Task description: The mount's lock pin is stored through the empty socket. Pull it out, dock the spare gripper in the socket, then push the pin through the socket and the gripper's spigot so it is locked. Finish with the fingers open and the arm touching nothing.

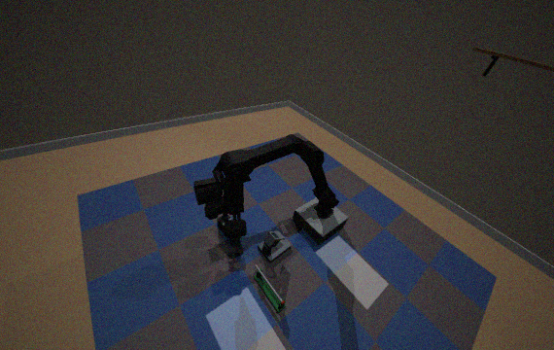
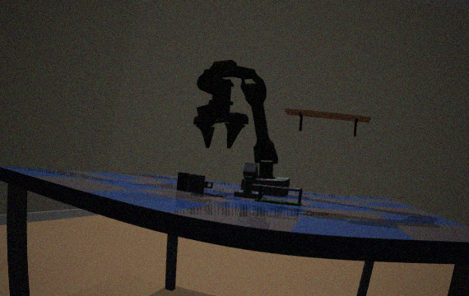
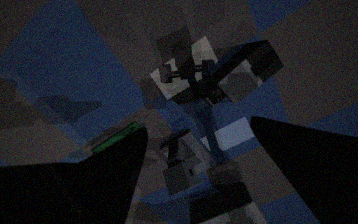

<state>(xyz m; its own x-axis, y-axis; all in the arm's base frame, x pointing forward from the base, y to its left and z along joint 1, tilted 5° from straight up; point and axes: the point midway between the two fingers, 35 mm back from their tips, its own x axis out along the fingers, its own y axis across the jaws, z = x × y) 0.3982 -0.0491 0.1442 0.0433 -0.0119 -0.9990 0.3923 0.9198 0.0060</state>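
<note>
Now: the spare gripper 20 mm behind my gripper tip, 70 mm to the right of it and 120 mm below it. Round my gripper tip: socket (120 mm behind, 80 mm to the left, 90 mm below); then green rack (30 mm behind, 200 mm to the left, 120 mm below).
</note>
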